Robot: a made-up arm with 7 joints.
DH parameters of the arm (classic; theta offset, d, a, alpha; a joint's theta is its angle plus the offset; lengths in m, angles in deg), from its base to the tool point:
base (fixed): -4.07 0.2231 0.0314 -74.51
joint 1: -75.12 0.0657 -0.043 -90
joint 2: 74 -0.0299 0.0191 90
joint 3: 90 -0.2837 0.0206 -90
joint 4: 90 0.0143 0.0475 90
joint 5: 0 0.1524 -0.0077 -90
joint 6: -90 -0.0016 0.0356 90
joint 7: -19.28 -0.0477 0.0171 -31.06
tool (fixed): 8.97 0.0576 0 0
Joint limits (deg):
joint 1: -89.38..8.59
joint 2: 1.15..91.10
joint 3: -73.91..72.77
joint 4: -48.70..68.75
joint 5: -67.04..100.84
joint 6: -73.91..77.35
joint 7: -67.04..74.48
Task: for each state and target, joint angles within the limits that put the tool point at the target. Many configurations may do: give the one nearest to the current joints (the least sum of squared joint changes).
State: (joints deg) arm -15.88 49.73 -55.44 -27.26 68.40 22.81 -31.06
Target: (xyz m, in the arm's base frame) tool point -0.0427 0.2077 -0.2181
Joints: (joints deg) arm 4.06 47.77 -70.55 11.38 64.72 21.54 -39.02
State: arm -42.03 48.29 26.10 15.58 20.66 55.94 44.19
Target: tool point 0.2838 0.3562 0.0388
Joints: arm -35.71 40.08 24.50 11.06 22.11 56.43 46.48
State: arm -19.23 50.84 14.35 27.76 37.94 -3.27 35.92
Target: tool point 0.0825 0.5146 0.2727
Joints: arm -2.49 85.16 50.78 42.28 31.28 4.32 37.78
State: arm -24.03 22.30 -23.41 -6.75 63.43 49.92 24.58
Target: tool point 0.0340 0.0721 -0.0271
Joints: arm 8.59 35.34 -53.02 -46.33 77.26 46.51 38.10
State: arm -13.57 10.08 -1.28 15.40 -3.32 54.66 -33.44
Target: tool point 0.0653 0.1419 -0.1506
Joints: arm 8.59 1.15 14.43 -23.76 0.70 72.59 -28.32
